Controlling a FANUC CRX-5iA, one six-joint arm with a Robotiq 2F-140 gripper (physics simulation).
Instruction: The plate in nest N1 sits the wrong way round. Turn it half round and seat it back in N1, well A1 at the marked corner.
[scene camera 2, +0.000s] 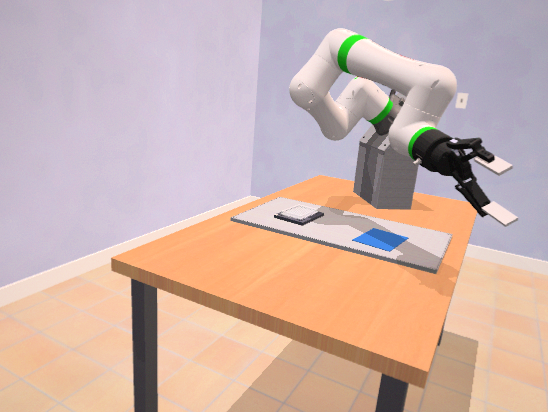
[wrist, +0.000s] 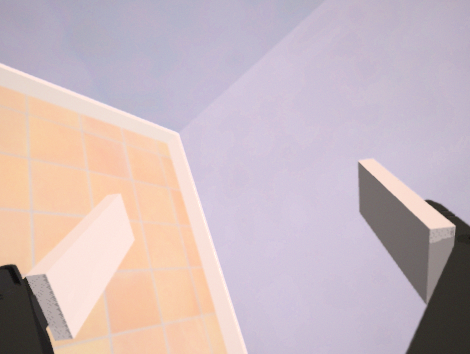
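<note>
In the scene view a pale plate (scene camera 2: 301, 212) lies in a dark square nest (scene camera 2: 303, 221) at the left part of the light board. Well A1 and the marked corner are too small to tell. My gripper (scene camera 2: 505, 191) (wrist: 239, 202) is open with nothing between its two pale flat fingers. It hangs in the air past the right end of the board, well above table height and far to the right of the plate. The plate and nest do not show in the wrist view.
The grey board (scene camera 2: 340, 231) lies on the wooden table (scene camera 2: 280, 280). A blue square (scene camera 2: 381, 239) lies flat on its right part. The grey robot pedestal (scene camera 2: 395, 175) stands behind the board. The wrist view shows walls (wrist: 280, 125) and tiled floor (wrist: 60, 180).
</note>
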